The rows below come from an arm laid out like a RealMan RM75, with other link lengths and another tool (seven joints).
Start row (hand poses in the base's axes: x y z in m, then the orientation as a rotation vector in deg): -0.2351, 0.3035, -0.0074, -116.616, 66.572, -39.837
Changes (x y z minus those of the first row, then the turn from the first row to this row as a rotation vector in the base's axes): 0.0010, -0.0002, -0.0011, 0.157, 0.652, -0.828; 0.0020, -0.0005, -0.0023, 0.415, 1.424, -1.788; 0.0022, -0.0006, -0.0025, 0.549, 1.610, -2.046; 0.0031, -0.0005, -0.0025, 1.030, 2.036, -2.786; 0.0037, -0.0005, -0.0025, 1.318, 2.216, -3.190; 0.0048, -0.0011, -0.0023, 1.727, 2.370, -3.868; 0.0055, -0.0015, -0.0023, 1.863, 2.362, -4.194; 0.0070, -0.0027, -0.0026, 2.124, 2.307, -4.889; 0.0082, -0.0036, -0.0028, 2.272, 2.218, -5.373; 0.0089, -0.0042, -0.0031, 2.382, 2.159, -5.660; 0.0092, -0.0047, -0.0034, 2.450, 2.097, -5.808
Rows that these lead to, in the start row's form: -0.2341, 0.3033, -0.0085, -116.479, 67.868, -39.514; -0.2331, 0.3030, -0.0097, -116.256, 69.388, -39.064; -0.2329, 0.3029, -0.0099, -116.128, 69.792, -38.917; -0.2320, 0.3030, -0.0099, -115.614, 70.896, -38.526; -0.2314, 0.3030, -0.0099, -115.281, 71.470, -38.343; -0.2303, 0.3024, -0.0097, -114.698, 72.337, -38.230; -0.2296, 0.3020, -0.0097, -114.422, 72.700, -38.296; -0.2281, 0.3008, -0.0100, -113.835, 73.447, -38.494; -0.2269, 0.2999, -0.0102, -113.424, 73.933, -38.703; -0.2262, 0.2993, -0.0105, -113.158, 74.220, -38.817; -0.2259, 0.2988, -0.0108, -112.993, 74.350, -38.897
